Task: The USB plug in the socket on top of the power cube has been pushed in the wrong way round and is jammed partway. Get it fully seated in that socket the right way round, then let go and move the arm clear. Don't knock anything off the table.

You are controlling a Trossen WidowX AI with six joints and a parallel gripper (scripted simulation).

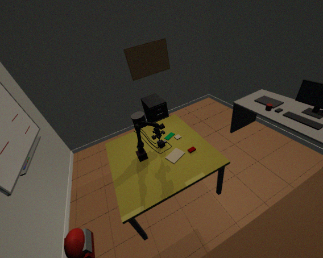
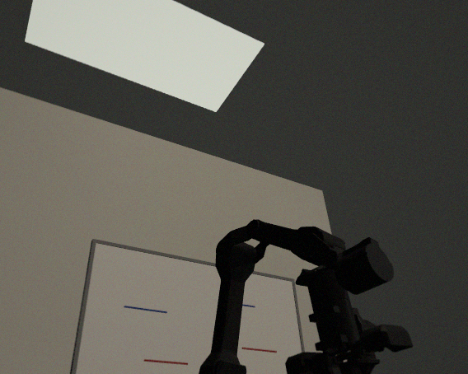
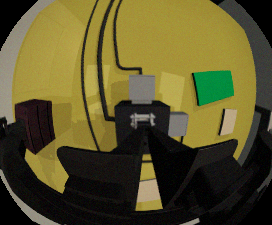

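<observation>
The pale grey socket lies 5 cm below my gripper tip. The rest, counted from my gripper tip: red block: 35 cm to the right, 27 cm ahead, 11 cm below; then green card: 20 cm ahead, 11 cm below, 8 cm to the left.
</observation>
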